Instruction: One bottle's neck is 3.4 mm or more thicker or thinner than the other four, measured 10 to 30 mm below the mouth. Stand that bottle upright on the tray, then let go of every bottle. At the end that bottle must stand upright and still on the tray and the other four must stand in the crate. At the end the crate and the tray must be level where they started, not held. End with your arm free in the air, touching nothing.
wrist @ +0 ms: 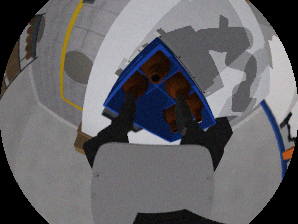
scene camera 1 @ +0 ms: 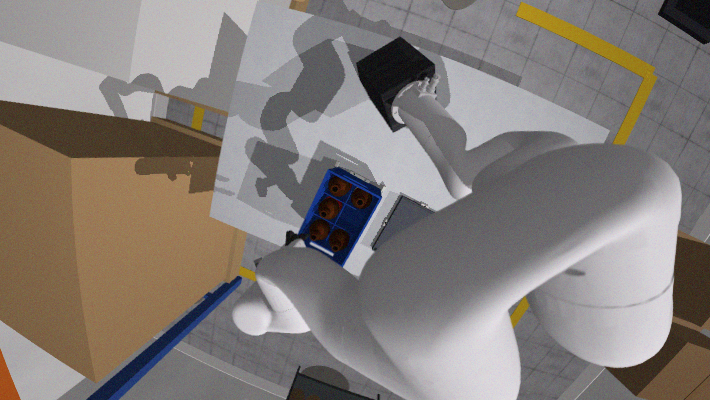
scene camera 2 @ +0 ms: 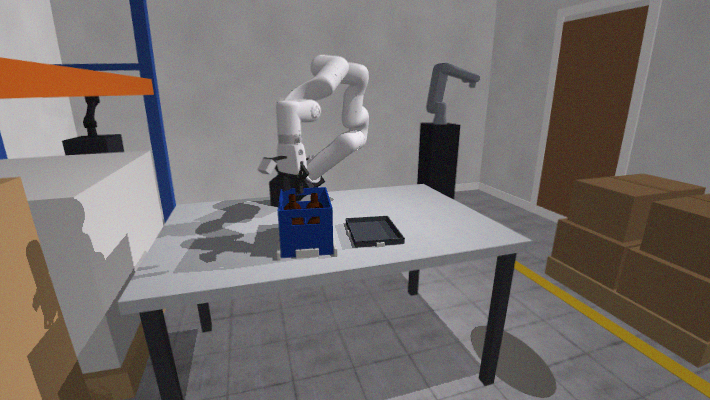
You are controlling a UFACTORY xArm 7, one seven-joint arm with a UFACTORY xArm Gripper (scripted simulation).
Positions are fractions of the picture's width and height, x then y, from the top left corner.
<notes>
I see a blue crate (scene camera 1: 0.50, 0.55) and a tray (scene camera 2: 0.51, 0.58).
The blue crate shows as well in the wrist view (wrist: 0.50, 0.48) and in scene camera 2 (scene camera 2: 0.43, 0.59). The tray shows as well in scene camera 1 (scene camera 1: 0.57, 0.54).
</notes>
